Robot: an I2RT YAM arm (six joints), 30 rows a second.
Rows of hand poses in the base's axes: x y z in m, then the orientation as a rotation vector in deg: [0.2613, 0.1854, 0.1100, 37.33, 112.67, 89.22]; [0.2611, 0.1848, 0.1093, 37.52, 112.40, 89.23]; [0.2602, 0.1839, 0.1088, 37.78, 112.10, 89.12]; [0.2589, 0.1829, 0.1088, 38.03, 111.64, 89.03]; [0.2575, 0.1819, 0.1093, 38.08, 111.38, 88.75]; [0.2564, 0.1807, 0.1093, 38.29, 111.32, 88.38]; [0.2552, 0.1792, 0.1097, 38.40, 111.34, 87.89]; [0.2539, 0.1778, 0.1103, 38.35, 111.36, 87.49]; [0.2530, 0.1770, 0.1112, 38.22, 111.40, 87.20]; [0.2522, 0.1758, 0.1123, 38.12, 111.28, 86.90]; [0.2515, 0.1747, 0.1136, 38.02, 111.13, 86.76]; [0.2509, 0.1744, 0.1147, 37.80, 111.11, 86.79]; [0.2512, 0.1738, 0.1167, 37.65, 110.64, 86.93]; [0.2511, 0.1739, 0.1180, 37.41, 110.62, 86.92]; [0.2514, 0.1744, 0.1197, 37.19, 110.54, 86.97]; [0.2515, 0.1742, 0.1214, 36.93, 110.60, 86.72]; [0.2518, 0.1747, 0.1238, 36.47, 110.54, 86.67]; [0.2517, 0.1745, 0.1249, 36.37, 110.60, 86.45]
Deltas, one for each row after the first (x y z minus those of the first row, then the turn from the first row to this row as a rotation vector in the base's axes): [-0.0002, -0.0006, -0.0007, 0.13, -0.07, -0.22]; [-0.0011, -0.0015, -0.0012, 0.21, -0.13, -0.55]; [-0.0024, -0.0025, -0.0012, 0.34, -0.31, -0.95]; [-0.0038, -0.0035, -0.0007, 0.24, -0.50, -1.25]; [-0.0049, -0.0047, -0.0007, 0.06, -0.48, -1.55]; [-0.0061, -0.0062, -0.0003, -0.24, -0.49, -1.83]; [-0.0074, -0.0076, 0.0003, -0.53, -0.58, -1.99]; [-0.0083, -0.0084, 0.0012, -0.76, -0.68, -2.06]; [-0.0091, -0.0096, 0.0023, -0.96, -0.87, -2.23]; [-0.0098, -0.0107, 0.0036, -1.03, -1.06, -2.34]; [-0.0104, -0.0110, 0.0047, -1.06, -1.19, -2.24]; [-0.0101, -0.0116, 0.0067, -0.88, -1.57, -2.37]; [-0.0102, -0.0115, 0.0080, -0.94, -1.72, -2.28]; [-0.0099, -0.0110, 0.0097, -0.94, -1.90, -2.21]; [-0.0098, -0.0112, 0.0114, -1.19, -2.06, -2.18]; [-0.0095, -0.0107, 0.0138, -1.32, -2.38, -2.04]; [-0.0096, -0.0109, 0.0149, -1.51, -2.43, -2.08]
